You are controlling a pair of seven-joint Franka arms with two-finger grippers.
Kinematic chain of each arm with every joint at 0, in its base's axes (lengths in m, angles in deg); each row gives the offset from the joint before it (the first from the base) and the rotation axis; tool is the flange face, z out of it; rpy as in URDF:
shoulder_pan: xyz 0 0 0.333 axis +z
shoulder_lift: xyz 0 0 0 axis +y
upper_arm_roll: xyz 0 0 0.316 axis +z
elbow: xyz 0.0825 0 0 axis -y
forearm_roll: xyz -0.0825 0 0.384 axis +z
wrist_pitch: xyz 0 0 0 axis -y
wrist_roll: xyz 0.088 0 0 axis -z
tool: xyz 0 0 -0.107 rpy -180 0 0
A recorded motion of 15 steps. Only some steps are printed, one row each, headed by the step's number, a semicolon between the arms.
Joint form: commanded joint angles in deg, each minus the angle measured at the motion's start. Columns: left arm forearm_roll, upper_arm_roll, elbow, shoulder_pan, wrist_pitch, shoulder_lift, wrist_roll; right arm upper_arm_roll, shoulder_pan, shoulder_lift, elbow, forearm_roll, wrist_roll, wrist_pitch.
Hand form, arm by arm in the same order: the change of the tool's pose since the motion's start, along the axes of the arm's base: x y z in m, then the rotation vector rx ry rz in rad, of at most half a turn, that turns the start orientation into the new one. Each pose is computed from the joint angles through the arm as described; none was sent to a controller.
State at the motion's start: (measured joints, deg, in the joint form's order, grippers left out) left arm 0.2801 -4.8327 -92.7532 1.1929 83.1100 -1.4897 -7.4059; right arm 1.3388 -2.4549 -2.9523 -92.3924 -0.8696 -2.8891 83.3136
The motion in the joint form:
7: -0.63 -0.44 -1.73 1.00 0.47 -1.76 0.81; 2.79 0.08 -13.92 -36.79 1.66 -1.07 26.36
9: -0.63 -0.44 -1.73 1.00 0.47 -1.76 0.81; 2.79 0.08 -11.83 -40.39 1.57 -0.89 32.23
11: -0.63 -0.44 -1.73 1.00 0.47 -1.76 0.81; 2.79 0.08 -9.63 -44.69 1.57 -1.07 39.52
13: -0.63 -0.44 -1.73 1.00 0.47 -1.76 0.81; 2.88 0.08 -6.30 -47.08 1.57 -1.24 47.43
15: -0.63 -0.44 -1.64 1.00 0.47 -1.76 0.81; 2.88 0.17 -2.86 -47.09 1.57 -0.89 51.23
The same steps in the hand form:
7: -0.0086 0.0036 0.0029 -0.0104 -0.0079 -0.0039; -0.0686 0.0283 -0.1447 0.0098 -0.0600 0.0613
9: -0.0086 0.0036 0.0029 -0.0104 -0.0079 -0.0039; -0.0652 0.0274 -0.1821 0.0101 -0.0633 0.0584
11: -0.0086 0.0036 0.0029 -0.0104 -0.0079 -0.0039; -0.0657 0.0265 -0.2232 0.0121 -0.0772 0.0611
13: -0.0086 0.0036 0.0029 -0.0104 -0.0079 -0.0039; -0.0594 0.0269 -0.2565 0.0151 -0.1155 0.0657
15: -0.0085 0.0036 0.0036 -0.0105 -0.0095 -0.0039; -0.0511 0.0278 -0.2788 0.0188 -0.1218 0.0610

